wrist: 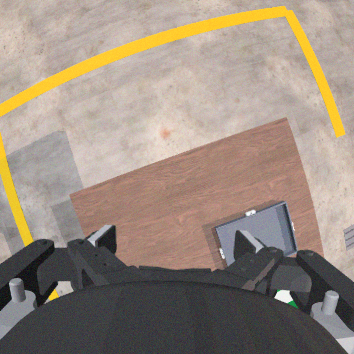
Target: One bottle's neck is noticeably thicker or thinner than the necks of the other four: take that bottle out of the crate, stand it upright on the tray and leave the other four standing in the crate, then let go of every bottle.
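My gripper (pixel 174 241) is open and empty, its two fingers wide apart, high above the wooden table. A shallow blue-grey tray (pixel 267 225) with raised walls and small white fittings on its sides lies on the table at the lower right. The right finger and its linkage cover part of the tray, and no bottle shows in the part of it that is visible. The crate and the bottles do not show in the wrist view.
The brown wooden table (pixel 185 185) ends in a straight edge toward the top of the view. Beyond it is a stone-like floor with a yellow line (pixel 150 41). A small green and white patch (pixel 284 297) shows through the right linkage. A grey vent-like piece (pixel 349 237) is at the right edge.
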